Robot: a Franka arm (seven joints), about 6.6 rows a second.
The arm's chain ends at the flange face. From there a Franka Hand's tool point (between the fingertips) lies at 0.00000 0.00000 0.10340 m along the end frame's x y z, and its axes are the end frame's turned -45 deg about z.
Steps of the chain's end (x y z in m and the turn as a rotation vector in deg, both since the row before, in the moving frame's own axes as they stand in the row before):
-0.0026, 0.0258, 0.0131, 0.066, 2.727, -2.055
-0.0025, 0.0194, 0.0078, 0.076, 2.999, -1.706
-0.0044, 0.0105, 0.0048, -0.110, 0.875, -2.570
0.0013, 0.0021, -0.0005, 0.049, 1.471, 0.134
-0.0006, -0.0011, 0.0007, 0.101, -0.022, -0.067
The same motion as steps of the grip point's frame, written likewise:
-0.0165, 0.0197, 0.0130, -1.882, 1.975, -2.055
-0.0115, 0.0156, 0.0077, -2.067, 2.174, -1.706
-0.0095, 0.0055, 0.0048, -0.697, 0.541, -2.570
0.0014, 0.0042, -0.0005, -1.006, 1.075, 0.134
0.0005, -0.0014, 0.0007, 0.087, 0.056, -0.067

